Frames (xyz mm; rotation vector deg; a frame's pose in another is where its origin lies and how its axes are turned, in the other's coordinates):
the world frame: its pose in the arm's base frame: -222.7 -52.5 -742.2 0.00 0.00 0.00
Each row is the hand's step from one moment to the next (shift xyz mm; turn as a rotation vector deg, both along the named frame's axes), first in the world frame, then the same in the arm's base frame.
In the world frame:
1: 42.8 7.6 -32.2 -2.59 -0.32 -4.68
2: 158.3 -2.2 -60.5 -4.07 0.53 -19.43
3: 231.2 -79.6 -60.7 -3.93 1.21 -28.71
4: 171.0 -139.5 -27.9 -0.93 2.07 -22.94
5: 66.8 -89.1 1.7 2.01 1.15 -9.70
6: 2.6 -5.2 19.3 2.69 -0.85 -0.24
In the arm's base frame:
1: 42.8 7.6 -32.2 -2.59 -0.32 -4.68
2: 158.3 -2.2 -60.5 -4.07 0.53 -19.43
3: 231.2 -79.6 -60.7 -3.93 1.21 -28.71
4: 171.0 -139.5 -27.9 -0.93 2.07 -22.94
5: 66.8 -89.1 1.7 2.01 1.15 -9.70
6: 2.6 -5.2 19.3 2.69 -0.85 -0.24

